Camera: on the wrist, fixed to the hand. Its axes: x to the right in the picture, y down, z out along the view.
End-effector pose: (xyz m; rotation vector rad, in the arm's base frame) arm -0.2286 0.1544 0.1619 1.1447 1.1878 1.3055
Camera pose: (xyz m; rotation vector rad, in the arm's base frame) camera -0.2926 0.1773 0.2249 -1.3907 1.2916 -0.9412
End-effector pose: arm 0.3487 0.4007 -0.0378 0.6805 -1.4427 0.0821
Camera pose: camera 0.3743 0.4726 0.0149 1.7527 1.1087 -1.9064
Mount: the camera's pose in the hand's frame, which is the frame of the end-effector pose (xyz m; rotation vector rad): 0.0282 0.0668 -0.0578 -0.1200 0.4613 -3.0562
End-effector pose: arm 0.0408 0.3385 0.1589 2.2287 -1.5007 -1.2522
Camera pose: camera 0.0408 0.2665 0.2173 -1.5207 -2.0003 0.0146
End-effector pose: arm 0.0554 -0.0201 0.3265 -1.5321 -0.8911 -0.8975
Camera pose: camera 0.1230 -0.0834 0.3305 -1.0224 1.4421 1.7247
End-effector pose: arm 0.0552 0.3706 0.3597 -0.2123 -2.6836 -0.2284
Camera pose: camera 0.0661 0.4277 0.4319 2.8951 -0.1916 -0.8043
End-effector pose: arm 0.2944 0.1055 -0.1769 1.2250 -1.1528 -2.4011
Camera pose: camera 0.3101 0.0148 -0.1655 -1.1322 -0.9878 0.1684
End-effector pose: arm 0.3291 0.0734 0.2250 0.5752 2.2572 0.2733
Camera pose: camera 0.2909 0.1446 0.2705 2.8190 -0.9328 0.9760
